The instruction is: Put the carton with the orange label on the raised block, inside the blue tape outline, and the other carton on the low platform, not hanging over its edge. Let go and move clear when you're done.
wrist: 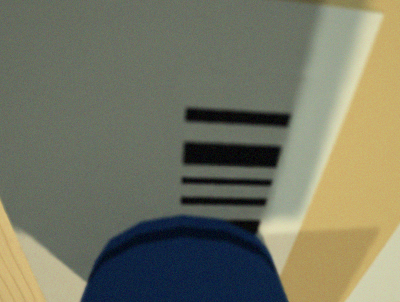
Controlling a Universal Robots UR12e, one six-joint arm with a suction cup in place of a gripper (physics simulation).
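Note:
A carton point(336, 135) fills most of the wrist view, seen from very near. A white label point(235, 95) with black barcode bars lies on its face, mostly in grey shadow, and tan tape runs along the right. No orange label shows, so I cannot tell from this view which carton it is. My blue suction cup point(185, 245) is at the bottom middle, over the lower end of the barcode. It hides the spot below its rim, so whether it touches or holds the carton cannot be told. The raised block, the blue tape outline and the other carton do not show.
A strip of light wood point(15, 265) with fine grain shows at the lower left corner, beside the carton.

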